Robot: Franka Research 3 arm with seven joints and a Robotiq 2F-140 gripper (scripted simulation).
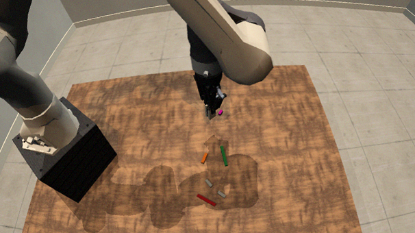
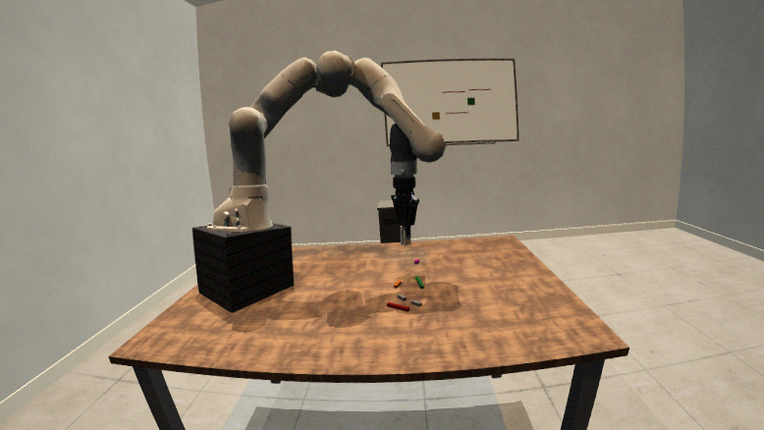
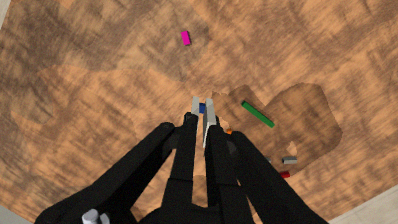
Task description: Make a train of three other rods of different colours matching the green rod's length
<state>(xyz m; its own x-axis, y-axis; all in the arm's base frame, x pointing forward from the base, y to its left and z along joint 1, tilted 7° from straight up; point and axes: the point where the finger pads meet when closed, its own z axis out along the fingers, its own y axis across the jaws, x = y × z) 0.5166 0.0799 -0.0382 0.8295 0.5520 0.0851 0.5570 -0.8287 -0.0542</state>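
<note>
My gripper is now 40 mm past the orange rod, 120 mm to the left of it and 130 mm above it. Also, from my hand: magenta rod: 40 mm ahead, 70 mm to the left, 130 mm below; green rod: 30 mm ahead, 120 mm to the right, 130 mm below; blue rod: 30 mm below.
</note>
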